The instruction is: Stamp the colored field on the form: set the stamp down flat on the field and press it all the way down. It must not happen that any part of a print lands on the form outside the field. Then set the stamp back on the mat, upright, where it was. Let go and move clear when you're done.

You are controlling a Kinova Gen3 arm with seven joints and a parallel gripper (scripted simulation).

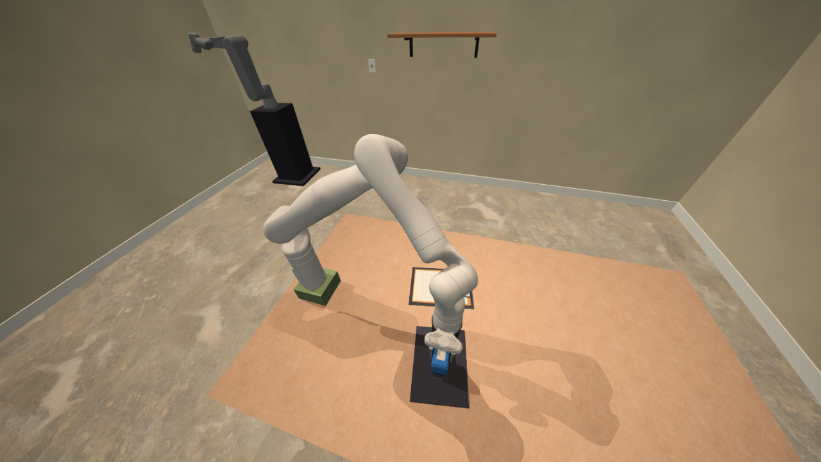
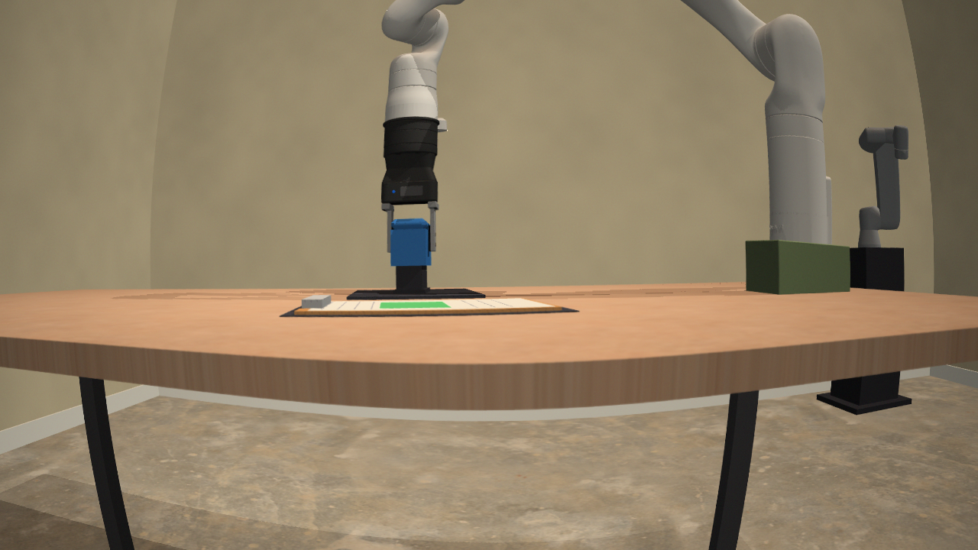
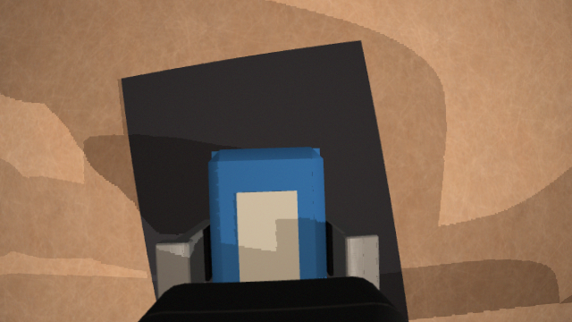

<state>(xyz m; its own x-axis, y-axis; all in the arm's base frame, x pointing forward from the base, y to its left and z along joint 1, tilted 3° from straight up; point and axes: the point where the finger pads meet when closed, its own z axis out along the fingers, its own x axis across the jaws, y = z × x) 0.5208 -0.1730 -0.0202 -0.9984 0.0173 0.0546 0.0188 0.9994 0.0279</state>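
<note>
Right now my hand is 3 cm above the blue stamp. From my hand the other things lie so: form (2 cm behind, 29 cm to the left, 7 cm below); then dark mat (7 cm below); then black base (6 cm below).
</note>
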